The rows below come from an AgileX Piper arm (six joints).
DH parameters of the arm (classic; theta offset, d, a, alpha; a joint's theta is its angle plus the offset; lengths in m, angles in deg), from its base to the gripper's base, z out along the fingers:
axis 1: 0 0.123 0 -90
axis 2: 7.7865 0 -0.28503 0
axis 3: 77.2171 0 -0.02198 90
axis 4: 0 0.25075 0 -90
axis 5: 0 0 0 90
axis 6: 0 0.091 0 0
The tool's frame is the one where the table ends.
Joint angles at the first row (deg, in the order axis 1, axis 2, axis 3, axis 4, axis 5, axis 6):
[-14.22 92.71 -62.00 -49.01 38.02 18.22]
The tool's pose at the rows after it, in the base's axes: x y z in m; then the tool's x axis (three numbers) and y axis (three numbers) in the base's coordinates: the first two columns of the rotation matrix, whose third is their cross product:
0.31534 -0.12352 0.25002 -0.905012 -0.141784 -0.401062 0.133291 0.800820 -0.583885
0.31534 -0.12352 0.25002 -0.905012 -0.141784 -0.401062 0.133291 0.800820 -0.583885
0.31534 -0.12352 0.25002 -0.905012 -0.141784 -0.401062 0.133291 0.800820 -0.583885
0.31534 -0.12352 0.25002 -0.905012 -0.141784 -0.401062 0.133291 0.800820 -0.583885
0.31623 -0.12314 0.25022 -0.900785 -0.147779 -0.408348 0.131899 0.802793 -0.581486
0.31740 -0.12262 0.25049 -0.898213 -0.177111 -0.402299 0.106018 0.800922 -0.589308
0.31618 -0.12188 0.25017 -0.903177 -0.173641 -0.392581 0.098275 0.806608 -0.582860
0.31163 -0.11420 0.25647 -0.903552 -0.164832 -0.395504 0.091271 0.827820 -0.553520
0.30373 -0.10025 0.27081 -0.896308 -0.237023 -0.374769 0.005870 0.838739 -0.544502
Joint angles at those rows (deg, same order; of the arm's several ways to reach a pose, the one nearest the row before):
[-14.21 92.71 -62.00 -49.01 38.02 18.22]
[-14.21 92.71 -62.00 -49.01 38.02 18.22]
[-14.21 92.71 -62.00 -49.01 38.02 18.22]
[-14.21 92.71 -62.00 -49.01 38.02 18.22]
[-14.22 92.71 -62.00 -49.01 37.39 18.22]
[-14.22 92.71 -62.00 -49.01 36.57 16.69]
[-14.22 92.58 -62.00 -47.57 37.08 15.29]
[-13.45 90.91 -62.00 -43.04 38.43 12.04]
[-11.93 87.60 -62.00 -37.05 40.09 3.09]

